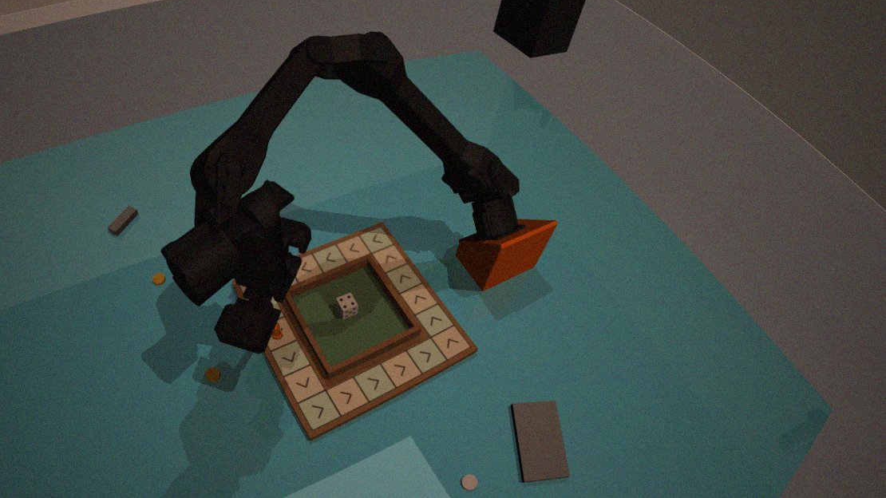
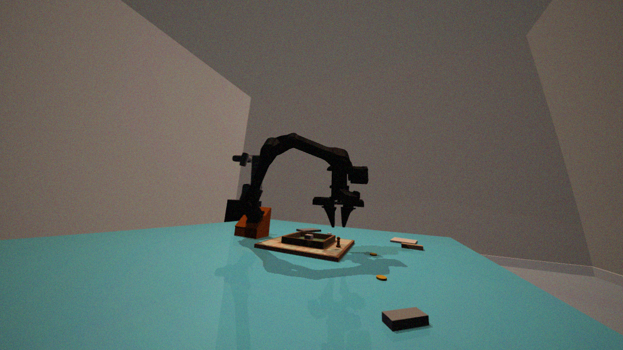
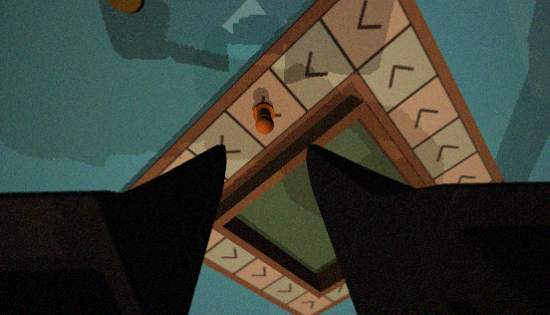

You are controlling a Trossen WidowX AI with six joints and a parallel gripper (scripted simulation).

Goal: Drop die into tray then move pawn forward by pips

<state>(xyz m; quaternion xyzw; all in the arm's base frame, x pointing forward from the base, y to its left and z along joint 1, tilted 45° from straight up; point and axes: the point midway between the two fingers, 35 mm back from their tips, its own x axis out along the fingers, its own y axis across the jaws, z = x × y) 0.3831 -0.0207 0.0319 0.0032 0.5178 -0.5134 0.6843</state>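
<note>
My gripper tip is now 5 cm above the orange pawn. Also, from my gripper tip: green dice tray 11 cm behind, 7 cm below, 2 cm to the left; white disc 32 cm to the left, 12 cm behind, 7 cm below; white die 11 cm behind, 5 cm below, 1 cm to the left.
</note>
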